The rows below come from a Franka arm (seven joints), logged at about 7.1 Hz.
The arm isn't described. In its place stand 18 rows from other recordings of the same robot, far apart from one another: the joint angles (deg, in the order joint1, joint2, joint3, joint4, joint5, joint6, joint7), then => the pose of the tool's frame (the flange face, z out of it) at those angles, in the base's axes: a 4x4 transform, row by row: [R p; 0 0 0 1], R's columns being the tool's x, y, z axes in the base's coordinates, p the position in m.
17.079 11.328 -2.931 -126.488 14.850 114.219 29.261 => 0.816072 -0.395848 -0.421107 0.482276; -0.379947 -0.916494 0.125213 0.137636; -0.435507 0.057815 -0.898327 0.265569; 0 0 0 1
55.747 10.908 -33.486 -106.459 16.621 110.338 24.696 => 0.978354 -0.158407 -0.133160 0.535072; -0.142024 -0.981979 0.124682 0.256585; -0.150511 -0.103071 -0.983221 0.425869; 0 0 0 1
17.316 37.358 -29.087 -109.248 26.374 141.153 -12.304 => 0.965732 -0.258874 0.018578 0.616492; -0.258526 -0.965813 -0.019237 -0.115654; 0.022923 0.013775 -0.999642 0.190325; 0 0 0 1
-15.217 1.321 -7.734 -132.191 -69.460 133.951 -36.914 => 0.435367 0.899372 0.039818 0.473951; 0.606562 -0.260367 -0.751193 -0.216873; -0.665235 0.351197 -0.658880 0.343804; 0 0 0 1
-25.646 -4.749 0.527 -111.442 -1.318 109.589 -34.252 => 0.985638 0.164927 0.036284 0.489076; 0.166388 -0.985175 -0.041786 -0.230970; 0.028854 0.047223 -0.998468 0.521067; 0 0 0 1
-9.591 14.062 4.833 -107.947 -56.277 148.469 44.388 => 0.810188 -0.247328 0.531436 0.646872; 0.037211 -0.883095 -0.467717 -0.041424; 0.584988 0.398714 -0.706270 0.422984; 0 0 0 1
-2.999 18.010 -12.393 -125.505 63.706 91.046 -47.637 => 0.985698 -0.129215 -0.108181 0.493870; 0.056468 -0.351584 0.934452 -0.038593; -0.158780 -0.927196 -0.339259 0.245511; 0 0 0 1
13.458 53.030 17.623 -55.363 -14.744 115.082 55.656 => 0.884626 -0.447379 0.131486 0.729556; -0.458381 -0.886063 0.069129 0.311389; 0.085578 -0.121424 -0.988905 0.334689; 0 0 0 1
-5.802 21.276 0.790 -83.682 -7.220 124.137 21.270 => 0.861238 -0.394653 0.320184 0.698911; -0.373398 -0.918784 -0.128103 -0.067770; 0.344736 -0.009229 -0.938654 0.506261; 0 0 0 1
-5.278 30.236 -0.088 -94.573 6.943 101.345 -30.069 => 0.868579 0.316446 -0.381356 0.629500; 0.397247 -0.904686 0.154071 -0.048401; -0.296252 -0.285315 -0.911499 0.280329; 0 0 0 1
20.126 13.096 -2.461 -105.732 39.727 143.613 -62.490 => 0.483071 0.802911 0.349251 0.622179; 0.627339 -0.595646 0.501649 0.195137; 0.610810 -0.023233 -0.791437 0.447636; 0 0 0 1
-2.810 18.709 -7.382 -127.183 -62.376 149.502 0.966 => 0.746210 0.633755 0.203777 0.542906; 0.629292 -0.571670 -0.526483 -0.078898; -0.217168 0.521102 -0.825403 0.227123; 0 0 0 1
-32.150 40.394 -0.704 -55.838 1.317 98.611 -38.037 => 0.995000 0.090164 0.042968 0.633473; 0.090672 -0.995830 -0.010020 -0.402762; 0.041885 0.013866 -0.999026 0.457308; 0 0 0 1
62.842 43.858 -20.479 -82.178 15.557 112.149 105.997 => 0.395607 -0.908428 -0.135109 0.474990; -0.915784 -0.379041 -0.132918 0.516810; 0.069535 0.176314 -0.981875 0.242619; 0 0 0 1
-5.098 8.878 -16.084 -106.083 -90.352 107.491 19.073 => 0.992638 0.085351 -0.085935 0.552156; -0.078557 -0.086330 -0.993165 -0.285185; -0.092186 0.992604 -0.078989 0.503431; 0 0 0 1
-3.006 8.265 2.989 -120.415 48.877 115.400 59.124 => 0.047821 -0.998217 -0.035733 0.552103; -0.725201 -0.059298 0.685979 0.043788; -0.686874 -0.006890 -0.726743 0.350102; 0 0 0 1
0.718 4.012 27.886 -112.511 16.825 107.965 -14.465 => 0.790881 0.556599 -0.254372 0.480154; 0.607002 -0.766338 0.210415 0.282047; -0.077818 -0.320818 -0.943939 0.433917; 0 0 0 1
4.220 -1.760 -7.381 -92.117 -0.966 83.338 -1.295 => 0.991876 -0.032560 -0.122971 0.530623; -0.033560 -0.999418 -0.006066 -0.032351; -0.122702 0.010143 -0.992392 0.614410; 0 0 0 1
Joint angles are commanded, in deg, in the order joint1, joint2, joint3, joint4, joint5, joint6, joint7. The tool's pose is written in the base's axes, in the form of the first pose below.
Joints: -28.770, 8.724, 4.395, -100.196, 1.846, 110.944, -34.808
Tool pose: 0.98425 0.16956 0.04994 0.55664; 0.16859 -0.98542 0.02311 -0.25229; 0.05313 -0.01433 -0.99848 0.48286; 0 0 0 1
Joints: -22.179, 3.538, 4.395, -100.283, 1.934, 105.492, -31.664
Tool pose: 0.97199 0.23171 0.03944 0.55803; 0.23079 -0.97264 0.02646 -0.17723; 0.04450 -0.01661 -0.99887 0.52746; 0 0 0 1
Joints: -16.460, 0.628, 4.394, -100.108, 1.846, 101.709, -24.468
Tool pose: 0.97766 0.20889 0.02350 0.55640; 0.20822 -0.97768 0.02809 -0.11626; 0.02884 -0.02257 -0.99933 0.55217; 0 0 0 1
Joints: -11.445, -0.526, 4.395, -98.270, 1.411, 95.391, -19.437
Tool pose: 0.97674 0.21106 -0.03781 0.55088; 0.21219 -0.97681 0.02867 -0.06552; -0.03088 -0.03603 -0.99887 0.56924; 0 0 0 1
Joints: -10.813, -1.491, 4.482, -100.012, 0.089, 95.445, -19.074
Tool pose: 0.97407 0.21986 -0.05347 0.54511; 0.22045 -0.97538 0.00545 -0.05987; -0.05095 -0.01709 -0.99855 0.56412; 0 0 0 1
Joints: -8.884, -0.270, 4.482, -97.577, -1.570, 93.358, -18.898
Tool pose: 0.96490 0.25290 -0.07076 0.55098; 0.25194 -0.96749 -0.02235 -0.04512; -0.07411 0.00374 -0.99724 0.56960; 0 0 0 1
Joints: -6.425, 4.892, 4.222, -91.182, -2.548, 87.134, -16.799
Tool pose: 0.95480 0.25275 -0.15643 0.56931; 0.25084 -0.96749 -0.03217 -0.02845; -0.15948 -0.00852 -0.98716 0.56305; 0 0 0 1
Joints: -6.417, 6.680, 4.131, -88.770, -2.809, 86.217, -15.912
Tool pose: 0.95822 0.23604 -0.16155 0.57766; 0.23362 -0.97173 -0.03414 -0.03080; -0.16504 -0.00503 -0.98627 0.56343; 0 0 0 1
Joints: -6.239, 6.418, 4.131, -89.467, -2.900, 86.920, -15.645
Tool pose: 0.95916 0.23535 -0.15689 0.57726; 0.23247 -0.97191 -0.03676 -0.02900; -0.16114 -0.00122 -0.98693 0.56134; 0 0 0 1
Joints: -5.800, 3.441, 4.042, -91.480, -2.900, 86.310, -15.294
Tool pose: 0.96018 0.23516 -0.15082 0.56147; 0.23149 -0.97194 -0.04168 -0.02402; -0.15639 0.00511 -0.98768 0.57397; 0 0 0 1
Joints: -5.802, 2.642, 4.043, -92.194, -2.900, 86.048, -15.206
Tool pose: 0.96009 0.23352 -0.15394 0.55671; 0.22968 -0.97234 -0.04255 -0.02364; -0.15962 0.00549 -0.98716 0.57569; 0 0 0 1
